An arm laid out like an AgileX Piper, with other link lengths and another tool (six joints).
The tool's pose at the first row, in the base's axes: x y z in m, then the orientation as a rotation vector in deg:
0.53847 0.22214 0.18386 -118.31 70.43 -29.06
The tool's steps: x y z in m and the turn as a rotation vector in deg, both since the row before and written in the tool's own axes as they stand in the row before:
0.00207 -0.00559 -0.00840 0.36 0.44 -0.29
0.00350 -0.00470 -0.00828 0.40 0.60 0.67
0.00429 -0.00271 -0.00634 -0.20 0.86 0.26
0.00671 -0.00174 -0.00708 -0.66 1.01 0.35
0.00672 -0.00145 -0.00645 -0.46 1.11 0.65
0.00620 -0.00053 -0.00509 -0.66 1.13 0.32
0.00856 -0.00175 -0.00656 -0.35 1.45 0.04
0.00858 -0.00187 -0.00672 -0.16 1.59 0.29
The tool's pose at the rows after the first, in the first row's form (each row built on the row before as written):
0.53766 0.21924 0.19371 -118.21 70.22 -29.86
0.53696 0.21488 0.20284 -117.38 71.02 -30.41
0.53654 0.20981 0.20917 -117.33 71.87 -31.12
0.53607 0.20209 0.21536 -117.58 73.13 -31.71
0.53574 0.19454 0.22100 -117.43 74.64 -32.38
0.53535 0.18763 0.22508 -117.68 75.95 -33.12
0.53564 0.17861 0.23123 -117.87 77.01 -34.51
0.53573 0.16968 0.23775 -117.69 78.28 -36.05

